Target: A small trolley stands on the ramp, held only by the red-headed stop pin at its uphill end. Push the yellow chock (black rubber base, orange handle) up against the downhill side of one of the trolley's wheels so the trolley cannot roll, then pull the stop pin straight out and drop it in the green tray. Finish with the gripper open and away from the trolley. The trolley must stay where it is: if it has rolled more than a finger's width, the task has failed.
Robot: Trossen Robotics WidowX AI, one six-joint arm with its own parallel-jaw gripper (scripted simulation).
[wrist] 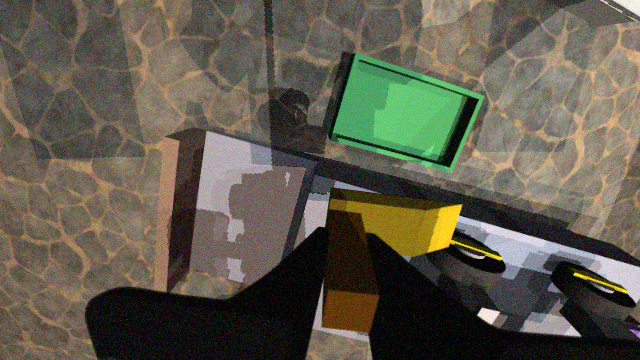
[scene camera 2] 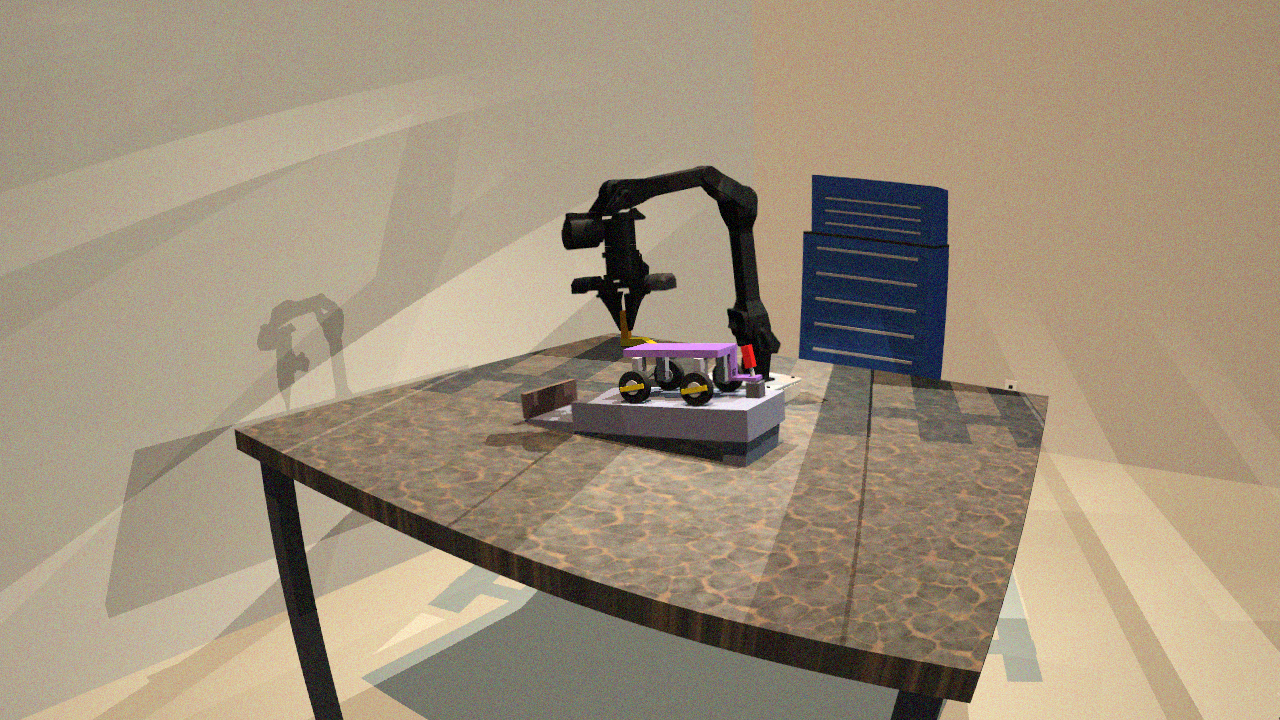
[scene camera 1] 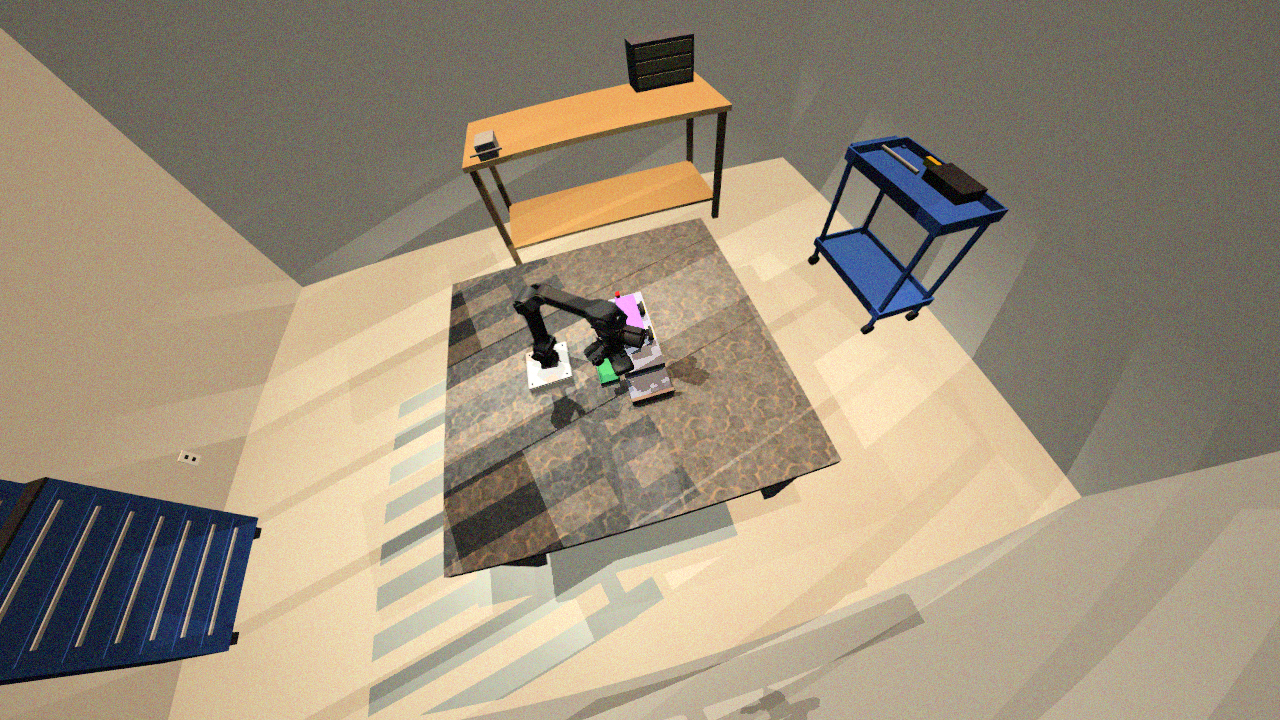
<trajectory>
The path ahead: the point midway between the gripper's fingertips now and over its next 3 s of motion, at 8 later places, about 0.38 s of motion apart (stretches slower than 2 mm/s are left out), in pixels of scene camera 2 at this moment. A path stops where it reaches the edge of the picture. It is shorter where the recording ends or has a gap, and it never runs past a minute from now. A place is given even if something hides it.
My gripper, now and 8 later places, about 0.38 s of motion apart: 626, 330; 624, 331; 618, 335; 616, 345; 617, 359; 619, 370; 623, 372; 627, 372; 632, 372
</trajectory>
